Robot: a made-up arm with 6 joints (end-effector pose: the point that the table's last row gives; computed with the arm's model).
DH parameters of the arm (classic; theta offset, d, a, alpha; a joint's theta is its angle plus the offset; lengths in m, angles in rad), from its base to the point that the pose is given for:
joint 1: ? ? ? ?
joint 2: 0.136 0 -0.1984 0
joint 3: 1.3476 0 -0.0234 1.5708
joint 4: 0 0.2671 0 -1.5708
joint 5: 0 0 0.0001 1.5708
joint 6: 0 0.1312 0 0
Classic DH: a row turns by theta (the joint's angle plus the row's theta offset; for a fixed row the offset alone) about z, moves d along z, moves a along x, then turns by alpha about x.
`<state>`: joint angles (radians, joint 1 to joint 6).
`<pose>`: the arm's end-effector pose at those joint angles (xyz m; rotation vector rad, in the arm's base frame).
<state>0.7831 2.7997 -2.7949 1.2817 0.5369 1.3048</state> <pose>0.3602 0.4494 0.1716 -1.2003 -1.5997 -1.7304</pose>
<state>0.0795 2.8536 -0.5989 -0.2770 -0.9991 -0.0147</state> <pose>0.1104 0.0391 -0.2268 -0.3980 2.7049 0.2949</pose>
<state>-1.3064 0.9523 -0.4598 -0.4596 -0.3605 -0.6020</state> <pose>0.0960 -0.2763 0.1772 0.1213 1.9297 -1.5814</pose>
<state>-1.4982 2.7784 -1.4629 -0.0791 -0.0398 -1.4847</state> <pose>0.0261 -0.3529 -0.2252 -0.1014 3.0650 -0.5926</pose>
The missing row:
joint 1: 0 0.0956 0 -1.5708
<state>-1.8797 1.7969 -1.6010 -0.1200 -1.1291 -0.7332</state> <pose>-0.1102 -0.3920 0.3863 0.2665 0.7110 -2.5431</pose>
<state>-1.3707 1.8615 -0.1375 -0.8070 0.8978 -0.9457</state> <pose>-0.0704 -0.0261 -0.0687 0.4719 -2.2971 -0.8607</pose>
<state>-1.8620 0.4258 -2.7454 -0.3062 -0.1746 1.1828</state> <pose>0.1479 0.4695 0.4336 -1.0323 -0.1576 -0.9207</pose>
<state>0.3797 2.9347 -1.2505 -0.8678 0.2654 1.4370</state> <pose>0.1850 0.0455 -0.2839 -0.2827 -3.0173 0.4126</pose>
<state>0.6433 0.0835 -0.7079 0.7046 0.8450 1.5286</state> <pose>0.0483 0.1157 0.3311 -0.9472 -1.9804 -2.1988</pose>
